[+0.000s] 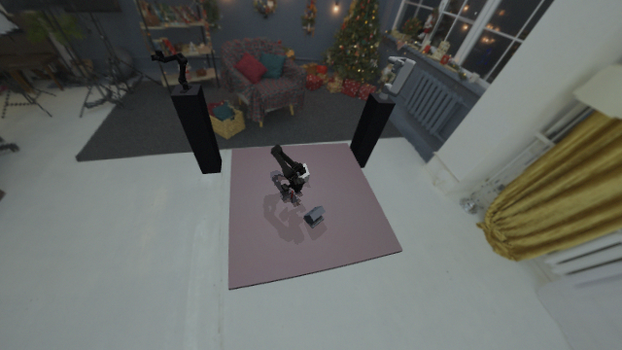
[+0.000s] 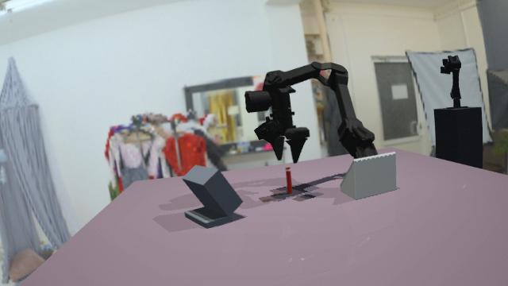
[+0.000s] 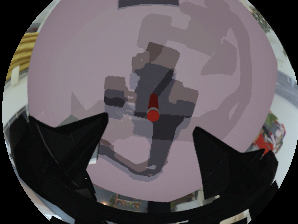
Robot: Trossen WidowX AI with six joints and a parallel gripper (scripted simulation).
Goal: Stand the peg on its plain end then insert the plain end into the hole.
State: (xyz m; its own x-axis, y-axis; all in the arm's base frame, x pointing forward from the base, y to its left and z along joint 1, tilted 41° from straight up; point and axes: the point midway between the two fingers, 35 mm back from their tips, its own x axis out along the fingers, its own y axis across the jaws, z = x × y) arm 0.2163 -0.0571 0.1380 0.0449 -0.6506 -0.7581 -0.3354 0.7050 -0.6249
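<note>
Right now the red peg is 40 mm below my gripper tip. From my gripper tip the other things lie so: grey sloped panel (230 mm ahead, 130 mm to the left, 20 mm below).
</note>
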